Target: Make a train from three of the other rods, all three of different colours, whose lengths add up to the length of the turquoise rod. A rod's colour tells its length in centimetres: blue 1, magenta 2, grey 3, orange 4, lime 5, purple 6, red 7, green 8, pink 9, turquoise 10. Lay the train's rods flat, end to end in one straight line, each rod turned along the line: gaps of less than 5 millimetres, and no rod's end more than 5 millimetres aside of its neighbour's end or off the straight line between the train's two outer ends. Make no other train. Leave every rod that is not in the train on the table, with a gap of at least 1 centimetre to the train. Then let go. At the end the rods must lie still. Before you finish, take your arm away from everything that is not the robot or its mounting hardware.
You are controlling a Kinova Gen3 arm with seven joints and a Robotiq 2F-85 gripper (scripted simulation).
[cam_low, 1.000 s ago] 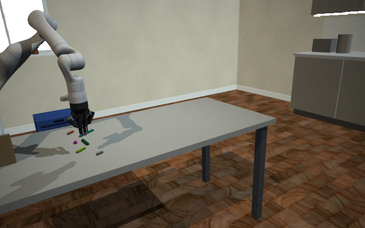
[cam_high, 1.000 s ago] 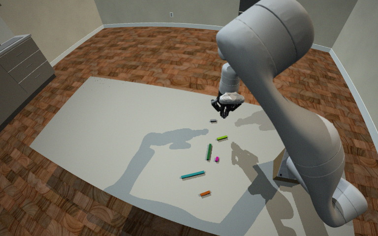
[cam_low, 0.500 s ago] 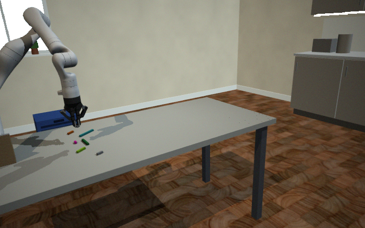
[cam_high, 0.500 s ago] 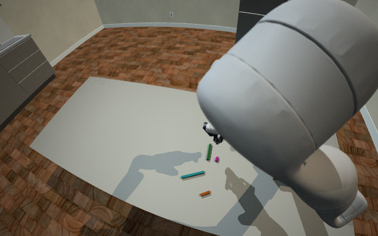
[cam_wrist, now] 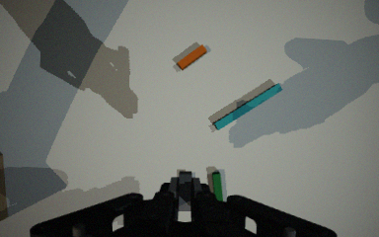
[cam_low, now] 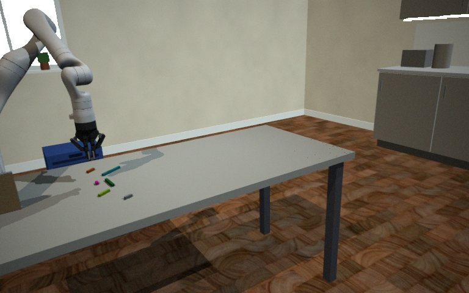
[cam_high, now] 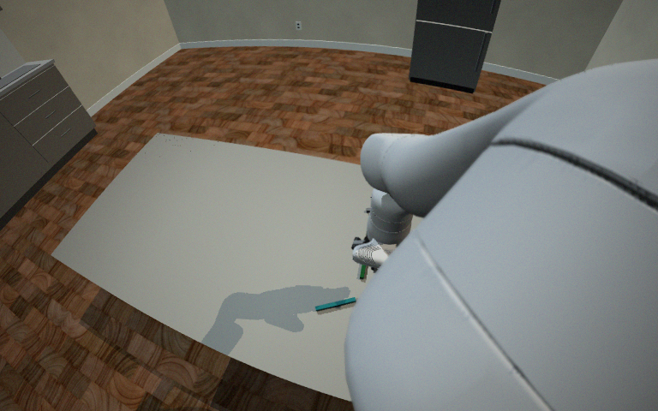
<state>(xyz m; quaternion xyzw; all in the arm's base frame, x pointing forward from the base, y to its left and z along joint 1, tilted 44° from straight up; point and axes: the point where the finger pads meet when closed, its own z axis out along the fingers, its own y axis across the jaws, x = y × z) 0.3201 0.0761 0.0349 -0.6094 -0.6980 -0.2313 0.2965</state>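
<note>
Now: hand 20 mm to the left of the magenta rod and 110 mm above it. From my hand the other things lie so: turquoise rod 70 mm ahead, 80 mm to the left, 110 mm below; orange rod 10 mm behind, 140 mm to the left, 110 mm below; green rod 50 mm ahead, 50 mm to the right, 110 mm below.
</note>
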